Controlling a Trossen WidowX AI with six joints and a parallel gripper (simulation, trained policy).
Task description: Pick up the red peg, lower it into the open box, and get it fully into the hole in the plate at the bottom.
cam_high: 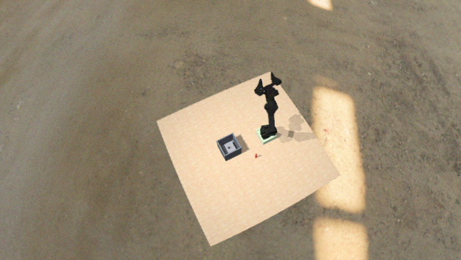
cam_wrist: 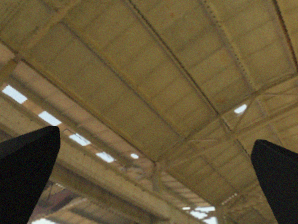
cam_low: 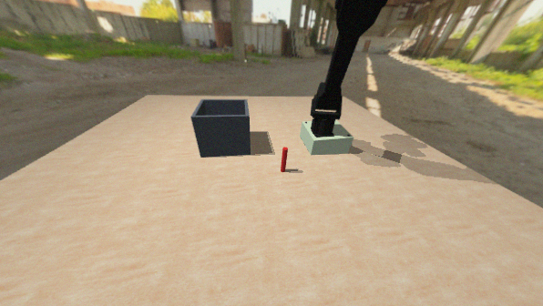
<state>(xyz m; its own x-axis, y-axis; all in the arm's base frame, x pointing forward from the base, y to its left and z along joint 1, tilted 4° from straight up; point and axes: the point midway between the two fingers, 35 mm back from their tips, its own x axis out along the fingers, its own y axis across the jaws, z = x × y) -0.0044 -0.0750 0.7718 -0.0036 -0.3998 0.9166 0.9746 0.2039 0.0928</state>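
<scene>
My gripper tip is 12 cm short of the red peg, 19 cm to the right of it and 83 cm above it. From my gripper tip the other things lie so: plate: 30 cm ahead, 3 cm to the left, 82 cm below.
</scene>
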